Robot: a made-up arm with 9 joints. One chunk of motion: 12 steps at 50 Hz.
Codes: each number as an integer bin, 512 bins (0 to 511) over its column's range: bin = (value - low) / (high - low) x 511, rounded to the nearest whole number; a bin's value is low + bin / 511 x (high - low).
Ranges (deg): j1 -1..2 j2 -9..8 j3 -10..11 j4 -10..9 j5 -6..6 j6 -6..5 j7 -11..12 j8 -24..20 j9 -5..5
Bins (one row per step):
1: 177 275 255 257 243 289 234 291 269
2: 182 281 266 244 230 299 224 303 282
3: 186 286 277 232 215 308 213 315 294
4: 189 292 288 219 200 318 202 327 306
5: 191 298 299 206 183 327 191 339 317
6: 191 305 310 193 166 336 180 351 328
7: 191 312 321 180 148 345 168 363 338
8: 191 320 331 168 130 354 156 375 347
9: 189 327 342 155 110 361 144 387 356
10: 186 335 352 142 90 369 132 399 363
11: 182 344 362 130 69 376 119 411 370
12: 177 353 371 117 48 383 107 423 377
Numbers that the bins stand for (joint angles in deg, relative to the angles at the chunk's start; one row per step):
1: 0.04 0.15 0.48 -0.44 -0.29 0.22 -0.47 1.06 0.26
2: 0.07 0.35 0.93 -0.93 -0.60 0.44 -0.92 2.09 0.52
3: 0.09 0.51 1.38 -1.37 -0.95 0.63 -1.41 3.12 0.75
4: 0.11 0.71 1.84 -1.86 -1.30 0.85 -1.91 4.16 0.99
5: 0.12 0.91 2.29 -2.34 -1.70 1.04 -2.40 5.19 1.20
6: 0.12 1.15 2.74 -2.82 -2.10 1.23 -2.90 6.22 1.42
7: 0.12 1.38 3.19 -3.31 -2.52 1.43 -3.44 7.26 1.61
8: 0.12 1.65 3.60 -3.75 -2.95 1.62 -3.98 8.29 1.79
9: 0.11 1.88 4.05 -4.24 -3.42 1.77 -4.52 9.32 1.97
10: 0.09 2.14 4.47 -4.72 -3.89 1.94 -5.06 10.36 2.10
11: 0.07 2.44 4.88 -5.17 -4.38 2.09 -5.64 11.39 2.24
12: 0.04 2.74 5.25 -5.65 -4.87 2.24 -6.18 12.42 2.38

